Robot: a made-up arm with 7 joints.
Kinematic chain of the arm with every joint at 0, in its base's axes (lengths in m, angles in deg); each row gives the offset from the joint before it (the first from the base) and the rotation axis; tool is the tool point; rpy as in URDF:
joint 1: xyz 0 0 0.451 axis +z
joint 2: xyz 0 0 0 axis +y
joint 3: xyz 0 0 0.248 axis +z
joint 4: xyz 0.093 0 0 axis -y
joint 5: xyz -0.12 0 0.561 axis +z
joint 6: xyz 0 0 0 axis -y
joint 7: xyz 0.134 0 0 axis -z
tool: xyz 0 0 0 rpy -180 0 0
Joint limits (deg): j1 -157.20..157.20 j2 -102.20..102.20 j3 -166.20..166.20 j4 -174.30..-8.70 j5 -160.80..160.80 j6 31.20..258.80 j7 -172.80..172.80
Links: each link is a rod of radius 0.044 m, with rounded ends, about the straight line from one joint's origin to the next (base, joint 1, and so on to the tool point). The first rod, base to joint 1, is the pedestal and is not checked.
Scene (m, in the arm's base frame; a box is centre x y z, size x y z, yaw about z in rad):
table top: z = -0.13
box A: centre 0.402 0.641 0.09 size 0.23 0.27 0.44 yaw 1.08
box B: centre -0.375 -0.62 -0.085 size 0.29 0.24 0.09 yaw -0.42
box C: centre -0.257 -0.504 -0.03 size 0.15 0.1 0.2 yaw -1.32
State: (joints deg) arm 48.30 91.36 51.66 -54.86 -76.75 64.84 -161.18
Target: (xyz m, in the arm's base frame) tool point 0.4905 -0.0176 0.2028
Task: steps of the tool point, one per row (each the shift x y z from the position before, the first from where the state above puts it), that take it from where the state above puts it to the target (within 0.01 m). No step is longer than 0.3 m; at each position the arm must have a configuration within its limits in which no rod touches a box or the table.
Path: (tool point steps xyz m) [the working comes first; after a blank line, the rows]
Joints at the target: 2.71 -0.67 6.43 -147.53 -55.98 31.20 -161.18
Straight joint move there: touches box A.

1: -0.1152 0.0271 0.1071
2: -0.1218 -0.0161 0.0943
3: -0.1151 -0.0574 0.0661
4: -0.0924 -0.0889 0.0283
5: -0.0554 -0.1052 -0.0101
6: 0.2481 0.0340 -0.0852
7: 0.2495 -0.0622 -0.0436
8: 0.2011 -0.1498 -0.0097
9: 0.1159 -0.2050 0.0119
10: 0.0175 -0.2150 0.0190

